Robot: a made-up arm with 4 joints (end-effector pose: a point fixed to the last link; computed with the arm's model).
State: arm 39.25 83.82 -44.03 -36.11
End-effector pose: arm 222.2 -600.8 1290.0 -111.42 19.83 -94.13
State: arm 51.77 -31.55 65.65 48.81
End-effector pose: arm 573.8 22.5 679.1 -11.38 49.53 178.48
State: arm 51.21 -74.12 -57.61 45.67
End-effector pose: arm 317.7 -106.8 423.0 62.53 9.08 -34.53
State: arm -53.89 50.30 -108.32 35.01
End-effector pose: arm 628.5 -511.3 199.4 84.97 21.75 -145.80
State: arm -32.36 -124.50 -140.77 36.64
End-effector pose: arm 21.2 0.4 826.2 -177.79 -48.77 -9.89
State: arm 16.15 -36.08 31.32 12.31
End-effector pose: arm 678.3 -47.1 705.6 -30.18 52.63 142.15
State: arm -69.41 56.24 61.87 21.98
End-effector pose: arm 649.8 -468.5 186.4 -0.47 -31.96 35.30
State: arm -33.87 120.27 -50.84 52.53
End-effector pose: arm 162.8 -684.4 224.5 75.38 14.11 136.59
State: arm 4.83 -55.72 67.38 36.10
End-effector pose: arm 451.5 69.3 810.6 -59.15 19.76 161.09
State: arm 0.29 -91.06 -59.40 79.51
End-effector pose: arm 209.6 -36.0 470.9 84.62 10.78 1.77
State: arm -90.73 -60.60 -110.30 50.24
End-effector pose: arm 561.4 -101.4 908.2 -166.61 32.16 -25.73
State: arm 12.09 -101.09 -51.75 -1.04
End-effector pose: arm 158.4 110.5 754.8 147.02 65.03 17.63
